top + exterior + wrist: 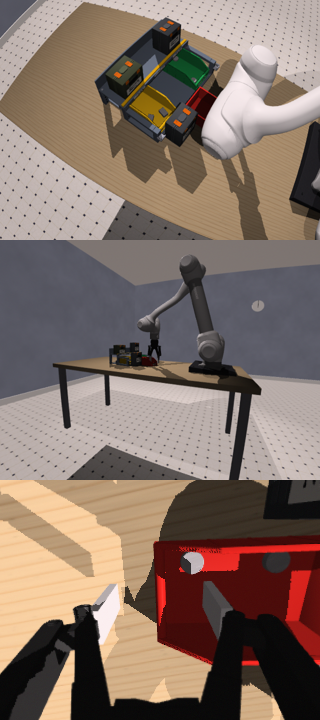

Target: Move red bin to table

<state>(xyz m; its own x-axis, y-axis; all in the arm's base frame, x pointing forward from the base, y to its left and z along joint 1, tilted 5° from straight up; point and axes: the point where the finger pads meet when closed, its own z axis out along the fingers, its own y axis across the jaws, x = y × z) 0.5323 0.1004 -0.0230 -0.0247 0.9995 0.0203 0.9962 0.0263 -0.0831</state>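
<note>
Now: hand 80 mm short of the red open bin and 20 mm above it. From my hand the other things lie so: green bin (270 mm ahead, 110 mm to the right, 10 mm below); then yellow bin (270 mm ahead, 120 mm to the left, 10 mm below).
</note>
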